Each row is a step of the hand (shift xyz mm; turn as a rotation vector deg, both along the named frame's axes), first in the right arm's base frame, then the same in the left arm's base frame.
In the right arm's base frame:
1: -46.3 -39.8 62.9 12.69 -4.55 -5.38
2: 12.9 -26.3 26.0 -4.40 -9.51 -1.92
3: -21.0 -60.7 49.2 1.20 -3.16 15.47
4: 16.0 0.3 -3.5 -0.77 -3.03 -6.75
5: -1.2 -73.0 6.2 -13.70 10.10 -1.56
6: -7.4 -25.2 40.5 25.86 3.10 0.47
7: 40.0 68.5 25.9 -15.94 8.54 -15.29
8: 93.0 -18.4 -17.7 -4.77 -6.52 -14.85
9: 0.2 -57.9 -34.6 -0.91 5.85 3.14
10: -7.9 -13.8 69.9 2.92 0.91 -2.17
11: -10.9 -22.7 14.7 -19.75 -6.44 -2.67
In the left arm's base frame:
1: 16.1 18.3 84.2 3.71 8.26 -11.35
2: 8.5 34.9 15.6 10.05 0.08 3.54
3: 35.1 38.4 61.9 -4.43 10.54 10.95
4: -2.0 9.5 -13.2 5.82 -2.80 -3.69
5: 60.9 35.1 20.5 -5.21 -15.18 5.88
6: 5.3 27.6 39.2 -8.32 17.40 -17.51
7: -79.5 11.8 -22.4 2.76 -23.42 -2.14
8: 4.4 65.4 -70.7 13.31 -8.44 -6.11
9: 65.8 7.6 -12.8 -6.30 -1.59 1.63
10: -17.6 37.9 58.2 -0.43 0.53 -3.69
11: 15.4 10.2 22.5 10.93 -12.70 12.57

